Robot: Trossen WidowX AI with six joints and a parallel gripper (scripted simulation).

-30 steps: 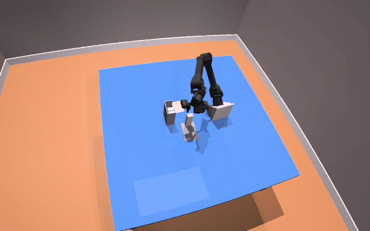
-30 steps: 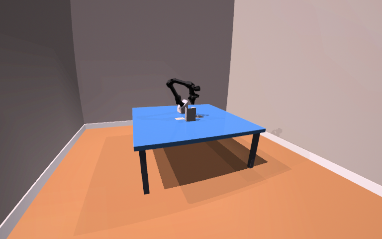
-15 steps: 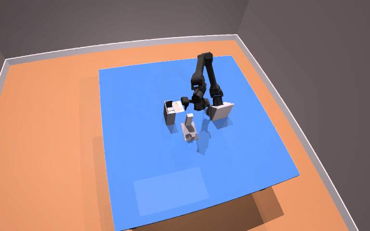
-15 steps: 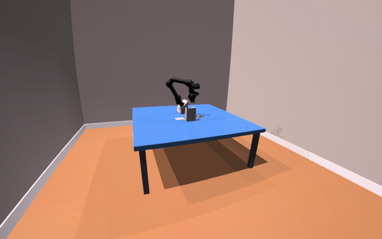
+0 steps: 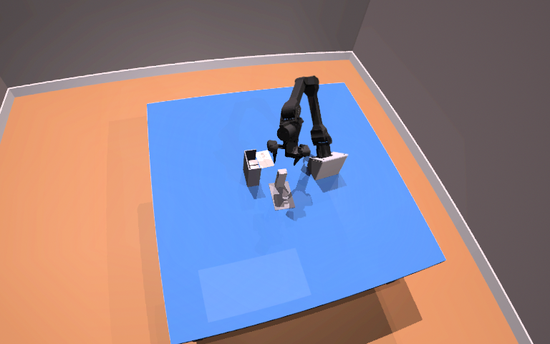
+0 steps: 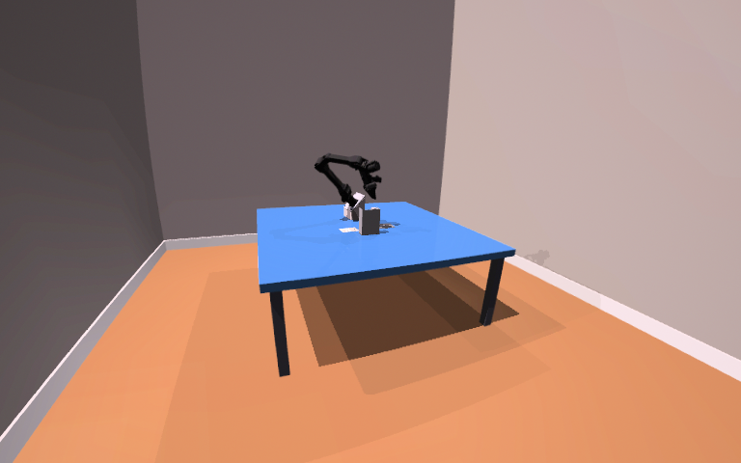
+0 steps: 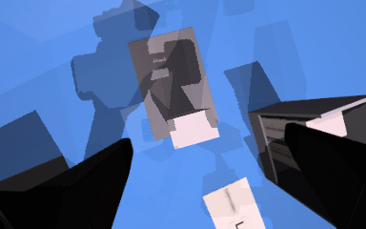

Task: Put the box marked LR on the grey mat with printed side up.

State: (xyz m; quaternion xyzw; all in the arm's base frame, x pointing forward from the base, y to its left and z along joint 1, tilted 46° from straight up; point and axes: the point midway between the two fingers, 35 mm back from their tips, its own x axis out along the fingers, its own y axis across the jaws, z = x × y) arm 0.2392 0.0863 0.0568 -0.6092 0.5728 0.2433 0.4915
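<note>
Right now my gripper tip is 10 mm to the left of the white box and 120 mm above it. From my gripper tip the other things lie so: flat white piece 10 mm ahead, 170 mm to the right, 180 mm below; grey mat 10 mm ahead, 60 mm to the left, 180 mm below.
</note>
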